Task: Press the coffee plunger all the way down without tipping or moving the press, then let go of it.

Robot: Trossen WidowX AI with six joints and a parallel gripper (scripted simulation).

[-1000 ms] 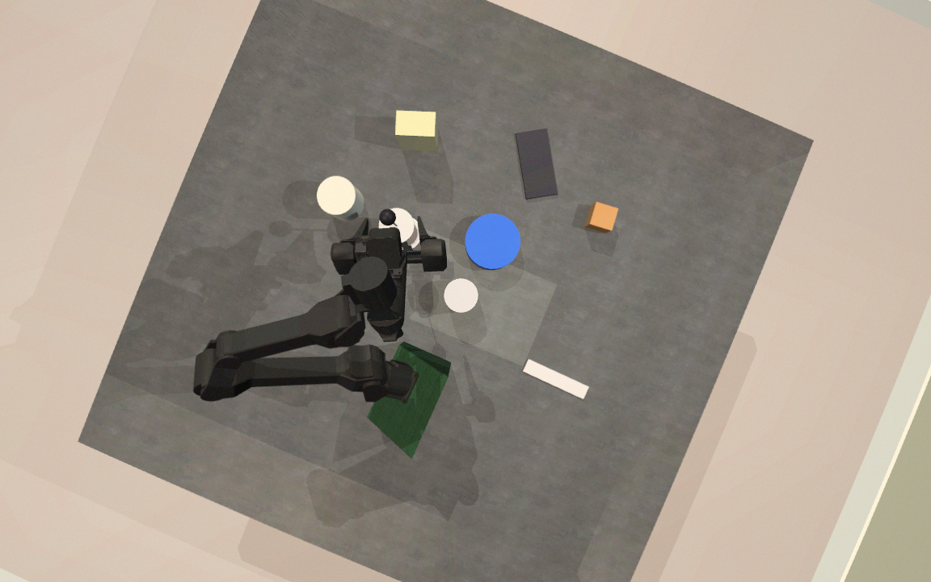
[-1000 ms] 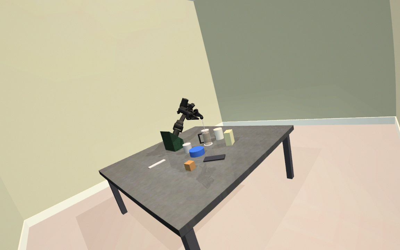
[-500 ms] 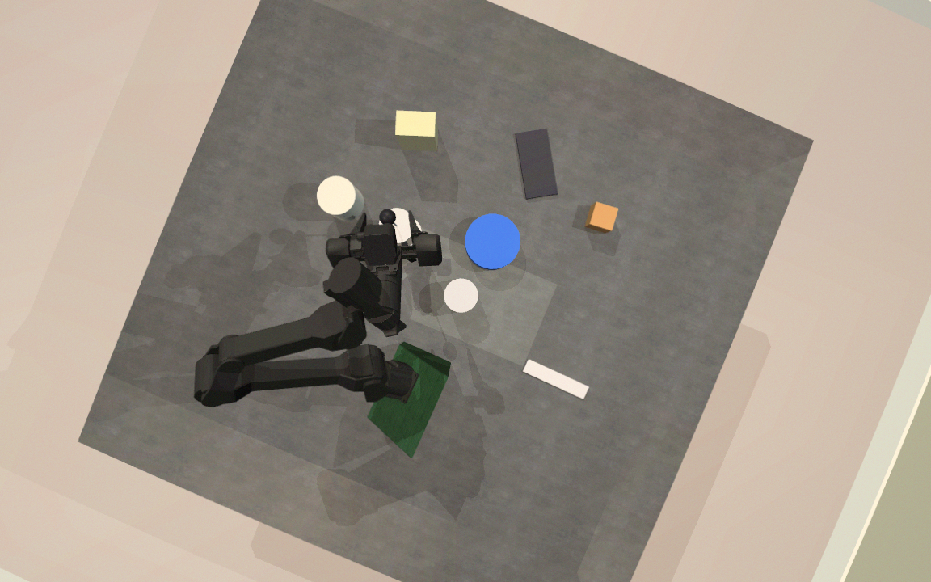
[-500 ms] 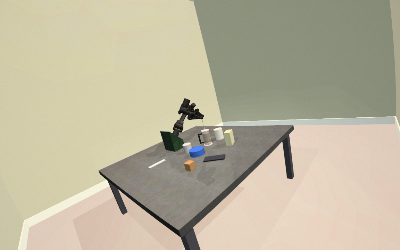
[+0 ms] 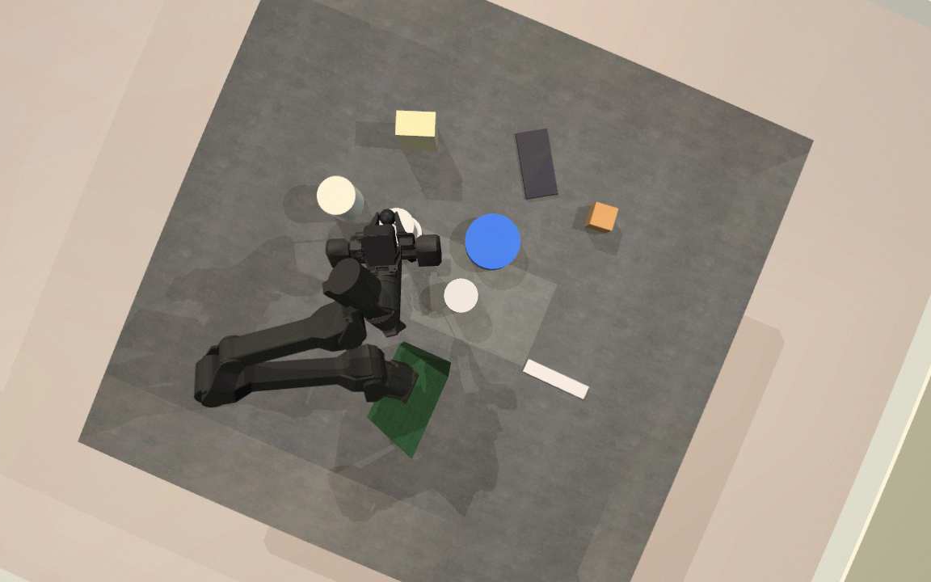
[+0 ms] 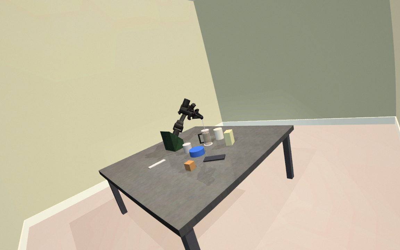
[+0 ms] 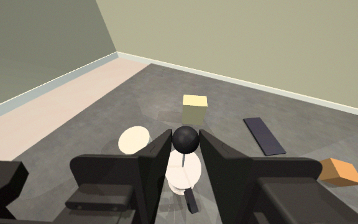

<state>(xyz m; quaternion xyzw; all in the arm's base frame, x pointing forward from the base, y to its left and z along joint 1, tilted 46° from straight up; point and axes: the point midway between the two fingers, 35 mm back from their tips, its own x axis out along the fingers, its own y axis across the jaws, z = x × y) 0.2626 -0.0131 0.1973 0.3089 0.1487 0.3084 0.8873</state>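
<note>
My gripper tip is now 20 mm past the coffee press, 10 mm to the left of it and 130 mm above it. From my gripper tip the other things lie so: dark flat slab: 260 mm ahead, 210 mm to the right, 250 mm below; then pale yellow block: 200 mm ahead, 50 mm to the left, 200 mm below.
</note>
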